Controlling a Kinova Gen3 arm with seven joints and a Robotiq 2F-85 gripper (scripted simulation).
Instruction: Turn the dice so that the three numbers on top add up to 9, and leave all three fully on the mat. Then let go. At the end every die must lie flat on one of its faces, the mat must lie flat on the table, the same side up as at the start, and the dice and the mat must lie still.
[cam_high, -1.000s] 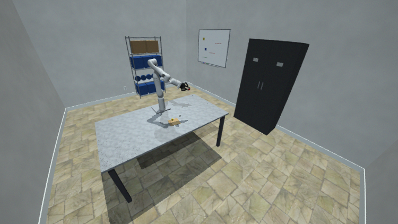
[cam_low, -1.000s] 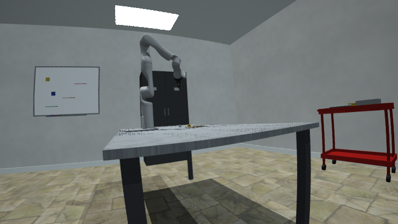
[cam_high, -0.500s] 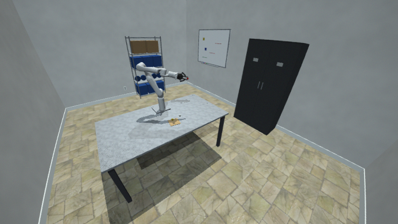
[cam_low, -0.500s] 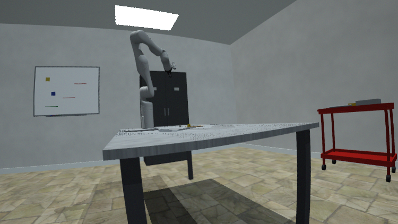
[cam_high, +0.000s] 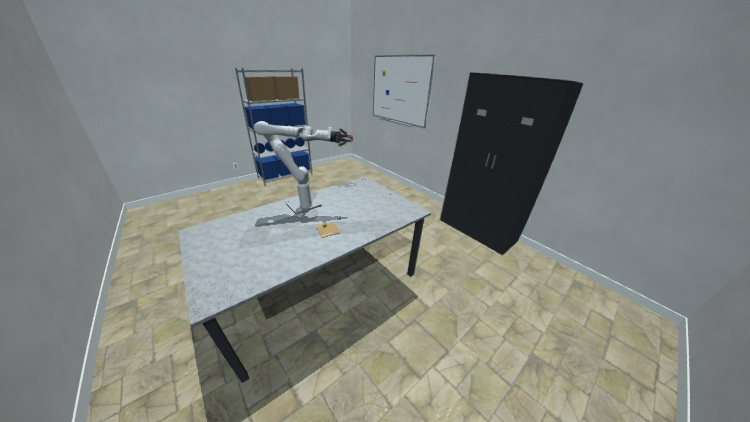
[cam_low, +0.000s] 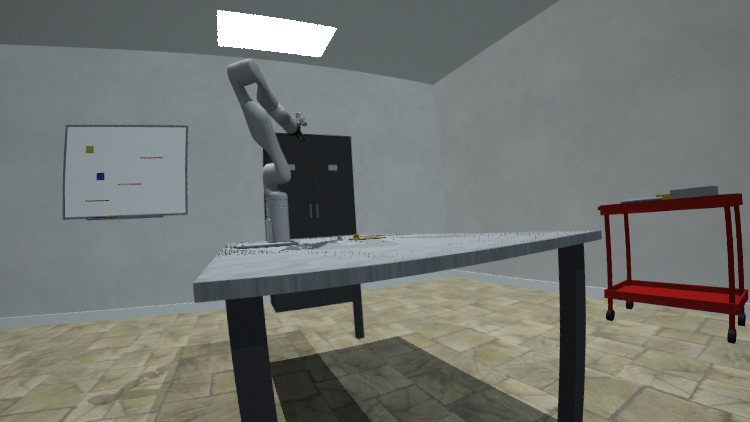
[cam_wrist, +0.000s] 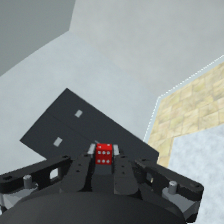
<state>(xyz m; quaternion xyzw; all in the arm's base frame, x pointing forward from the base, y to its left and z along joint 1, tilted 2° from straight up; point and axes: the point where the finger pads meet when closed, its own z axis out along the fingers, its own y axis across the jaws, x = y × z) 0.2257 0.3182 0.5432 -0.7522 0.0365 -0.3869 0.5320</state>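
Right now the white die is 10 cm ahead of my hand, 20 cm to the right of it and 56 cm below it. Round my hand: red die (1 cm ahead, 1 cm to the left); then tan mat (17 cm ahead, 36 cm to the right, 57 cm below); then yellow die (12 cm ahead, 35 cm to the right, 56 cm below).
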